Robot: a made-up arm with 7 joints. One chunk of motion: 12 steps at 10 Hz.
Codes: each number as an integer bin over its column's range. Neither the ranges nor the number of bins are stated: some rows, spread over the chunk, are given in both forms.
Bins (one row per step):
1: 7 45 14 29 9 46 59
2: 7 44 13 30 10 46 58
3: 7 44 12 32 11 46 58
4: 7 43 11 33 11 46 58
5: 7 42 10 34 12 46 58
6: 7 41 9 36 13 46 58
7: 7 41 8 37 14 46 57
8: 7 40 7 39 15 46 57
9: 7 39 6 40 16 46 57
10: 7 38 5 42 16 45 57
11: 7 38 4 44 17 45 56
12: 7 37 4 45 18 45 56
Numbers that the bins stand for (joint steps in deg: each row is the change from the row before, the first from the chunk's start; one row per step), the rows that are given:
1: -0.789 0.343 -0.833 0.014 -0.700 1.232 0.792
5: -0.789 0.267 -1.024 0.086 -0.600 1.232 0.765
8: -0.789 0.216 -1.167 0.157 -0.500 1.232 0.738
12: -0.789 0.140 -1.310 0.243 -0.400 1.157 0.711
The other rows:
2: -0.789 0.317 -0.881 0.029 -0.667 1.232 0.765
3: -0.789 0.317 -0.929 0.057 -0.633 1.232 0.765
4: -0.789 0.292 -0.976 0.071 -0.633 1.232 0.765
6: -0.789 0.241 -1.071 0.114 -0.567 1.232 0.765
7: -0.789 0.241 -1.119 0.129 -0.533 1.232 0.738
9: -0.789 0.190 -1.214 0.171 -0.467 1.232 0.738
10: -0.789 0.165 -1.262 0.200 -0.467 1.157 0.738
11: -0.789 0.165 -1.310 0.229 -0.433 1.157 0.711

